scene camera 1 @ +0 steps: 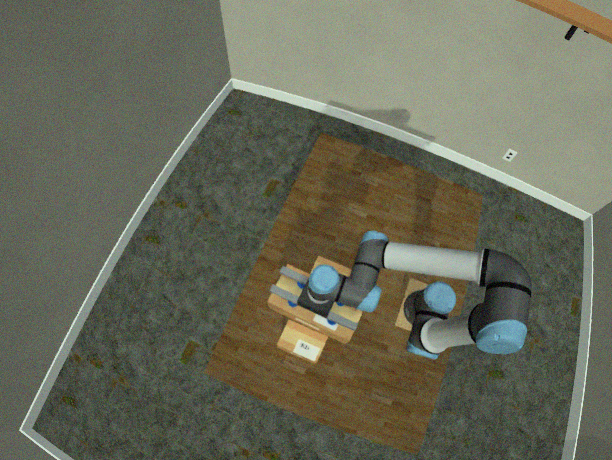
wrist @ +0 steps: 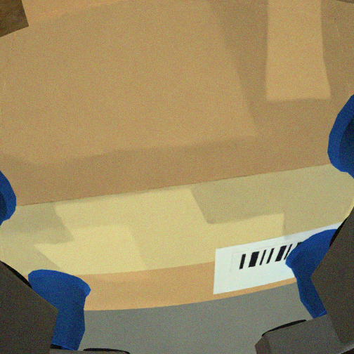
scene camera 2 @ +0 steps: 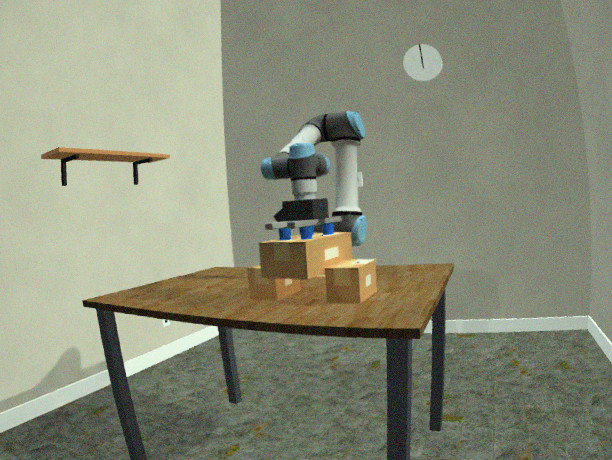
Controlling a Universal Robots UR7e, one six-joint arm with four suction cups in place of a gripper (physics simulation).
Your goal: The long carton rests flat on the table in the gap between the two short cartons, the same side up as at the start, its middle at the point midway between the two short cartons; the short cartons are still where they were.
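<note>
The long carton [scene camera 1: 289, 286] [scene camera 2: 285, 260] [wrist: 125, 100] hangs level under my suction gripper [scene camera 1: 316, 303] [scene camera 2: 306, 231] [wrist: 182, 225], whose blue cups sit on its top. The gripper is shut on the long carton. In scene camera 2 its underside is above the table, lower than the short cartons' tops. One short carton [scene camera 1: 290, 339] [scene camera 2: 342, 284] with a white label stands on the near side in scene camera 1. The other short carton [scene camera 1: 326, 261] [scene camera 2: 257, 287] stands on the opposite side, partly hidden by the long carton and arm. Side clearances are hard to tell.
The wooden table [scene camera 1: 380, 380] [scene camera 2: 200, 300] bears the cartons and the arm's base plate [scene camera 1: 403, 318]. The arm's base stands beyond the long carton in scene camera 2. A wall shelf [scene camera 1: 570, 12] [scene camera 2: 110, 154] is well away from the cartons.
</note>
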